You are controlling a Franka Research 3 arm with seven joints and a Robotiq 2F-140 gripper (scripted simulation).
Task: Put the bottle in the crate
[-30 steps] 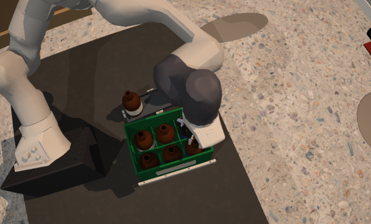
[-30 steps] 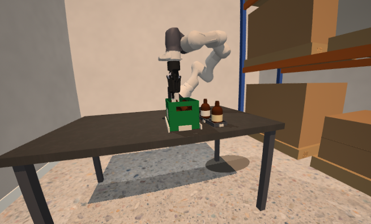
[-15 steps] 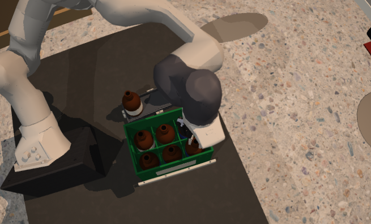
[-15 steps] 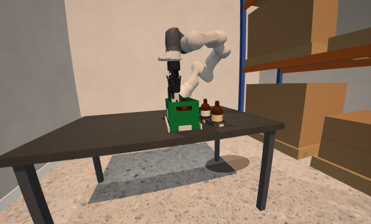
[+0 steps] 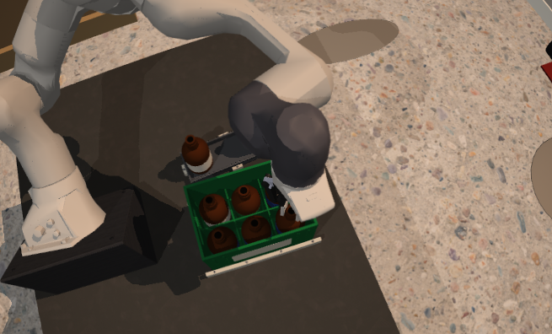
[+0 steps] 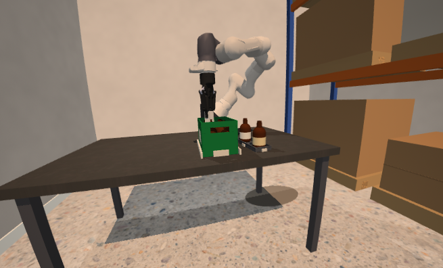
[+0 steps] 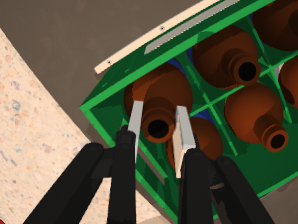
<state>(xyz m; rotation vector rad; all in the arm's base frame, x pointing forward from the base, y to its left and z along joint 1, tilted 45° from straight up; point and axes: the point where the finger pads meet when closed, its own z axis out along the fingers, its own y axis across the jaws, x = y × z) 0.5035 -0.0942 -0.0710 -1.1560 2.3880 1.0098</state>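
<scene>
The green crate lies 9 cm behind my hand, 4 cm to the left of it and 11 cm below it. Round my hand: dark tray 9 cm behind, 27 cm to the left, 18 cm below.
</scene>
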